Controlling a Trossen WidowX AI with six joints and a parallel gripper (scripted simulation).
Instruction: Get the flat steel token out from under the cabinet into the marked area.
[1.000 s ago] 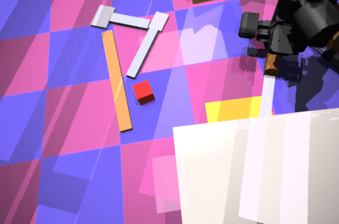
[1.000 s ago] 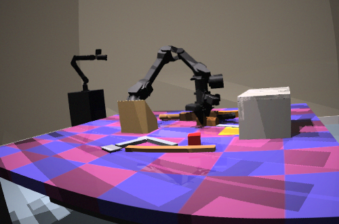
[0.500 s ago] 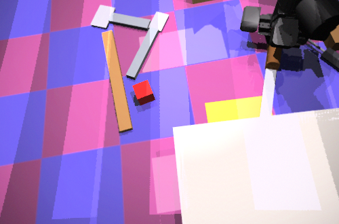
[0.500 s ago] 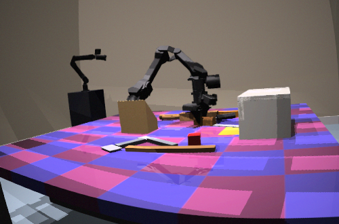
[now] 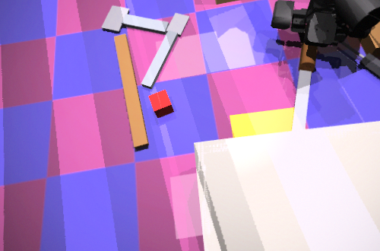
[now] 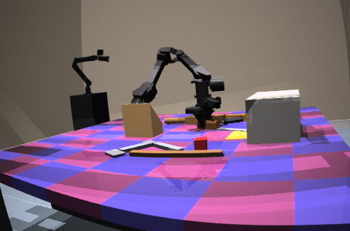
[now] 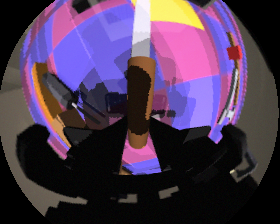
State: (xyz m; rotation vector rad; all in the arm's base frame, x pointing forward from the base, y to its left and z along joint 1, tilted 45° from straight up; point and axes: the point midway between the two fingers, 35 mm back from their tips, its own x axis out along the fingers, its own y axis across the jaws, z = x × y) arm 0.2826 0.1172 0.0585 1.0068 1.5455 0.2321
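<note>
My gripper tip is now 110 mm past the grey paddle-ended bar and 310 mm to the left of it. Round my gripper tip: wooden block: 100 mm behind, 140 mm to the left, 10 mm above; black screwdriver: 80 mm ahead, 90 mm to the left; flat steel token: 310 mm ahead, 200 mm to the right.
</note>
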